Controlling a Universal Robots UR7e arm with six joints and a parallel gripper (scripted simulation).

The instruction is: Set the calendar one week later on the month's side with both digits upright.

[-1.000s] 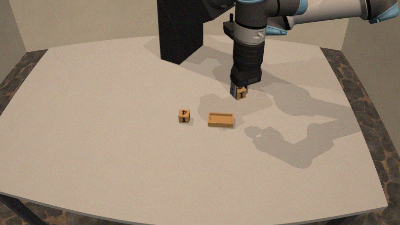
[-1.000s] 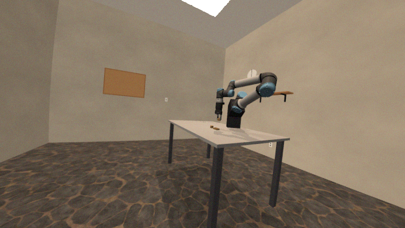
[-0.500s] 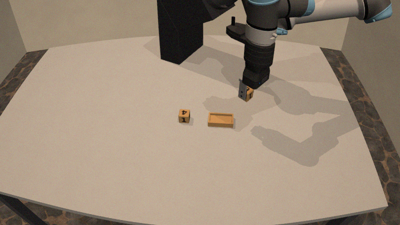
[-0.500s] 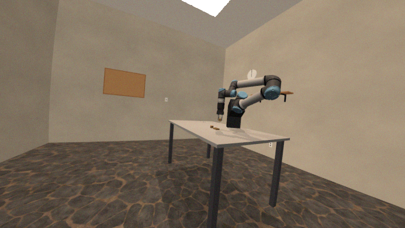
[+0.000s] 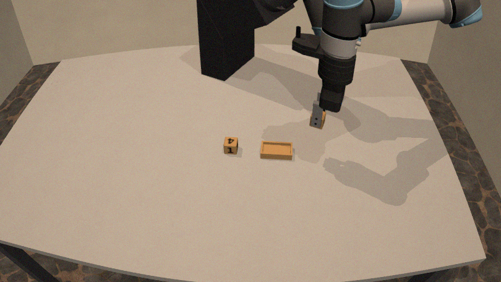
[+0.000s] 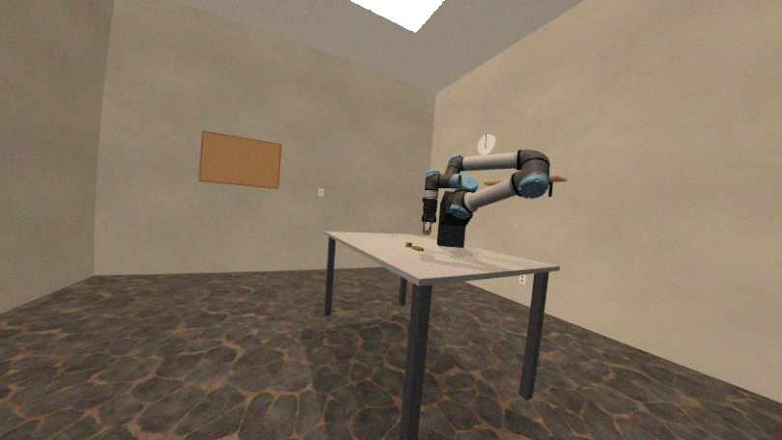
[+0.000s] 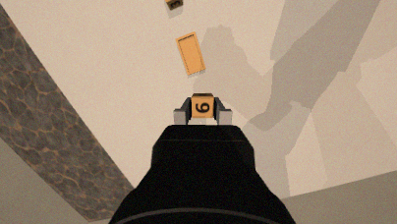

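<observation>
Right now my hand is 12 cm above the orange tray, 8 cm to the left of it and 2 cm short of it. Round my hand: cube: 1 cm below.
</observation>
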